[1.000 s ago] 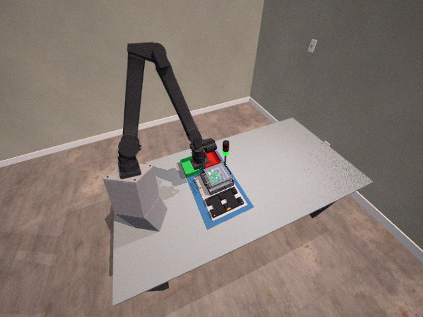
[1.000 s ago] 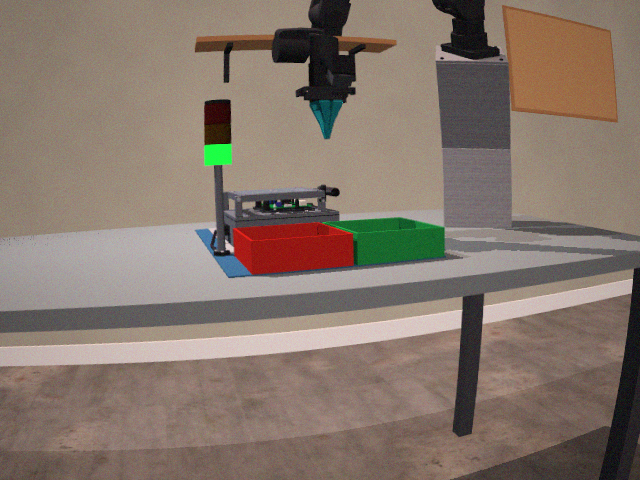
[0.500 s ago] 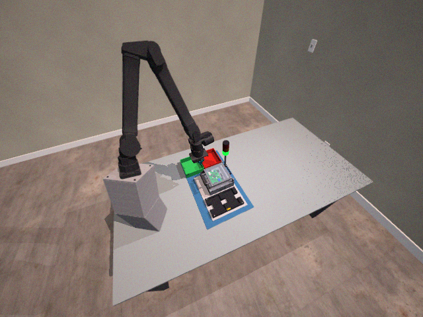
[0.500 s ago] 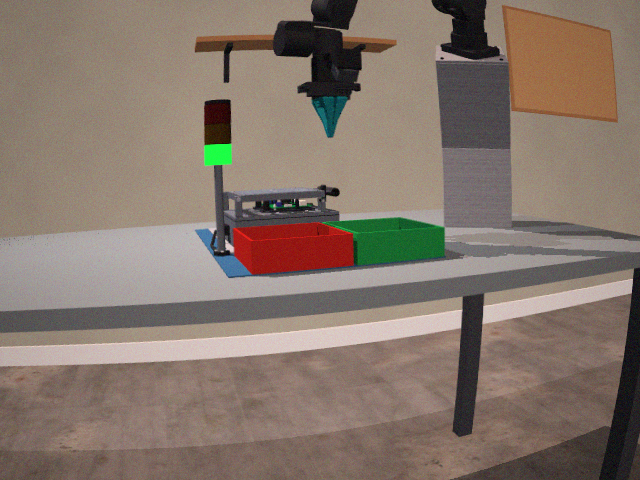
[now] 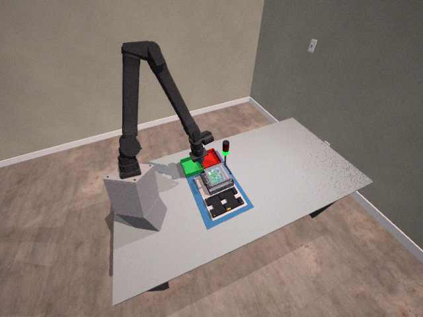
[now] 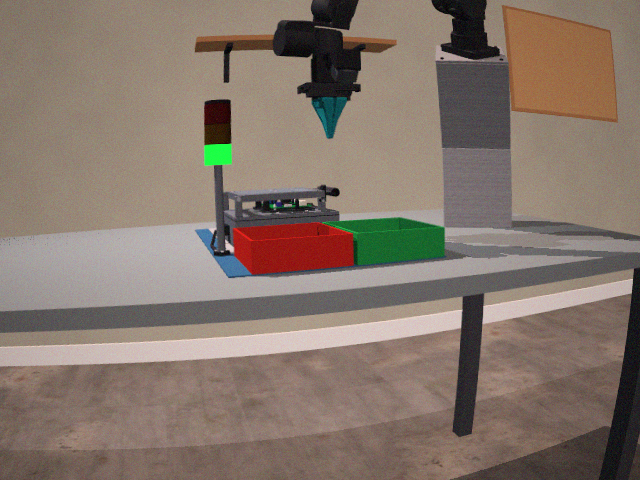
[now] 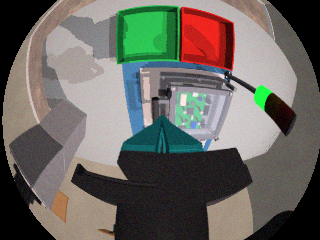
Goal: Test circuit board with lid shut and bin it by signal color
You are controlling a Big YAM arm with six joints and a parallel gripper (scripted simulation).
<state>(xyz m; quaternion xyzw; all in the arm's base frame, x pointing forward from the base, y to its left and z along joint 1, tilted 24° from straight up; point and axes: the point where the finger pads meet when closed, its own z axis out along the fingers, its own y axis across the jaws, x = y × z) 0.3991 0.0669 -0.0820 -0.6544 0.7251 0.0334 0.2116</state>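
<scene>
Right now my hand is 1 cm short of the latch hook and 11 cm above it. The rest, counted from my hand: tester lid (7 cm ahead, 7 cm to the right, 11 cm below); then tester plate (7 cm ahead, 6 cm to the right, 13 cm below); then green circuit board (7 cm ahead, 6 cm to the right, 13 cm below).
</scene>
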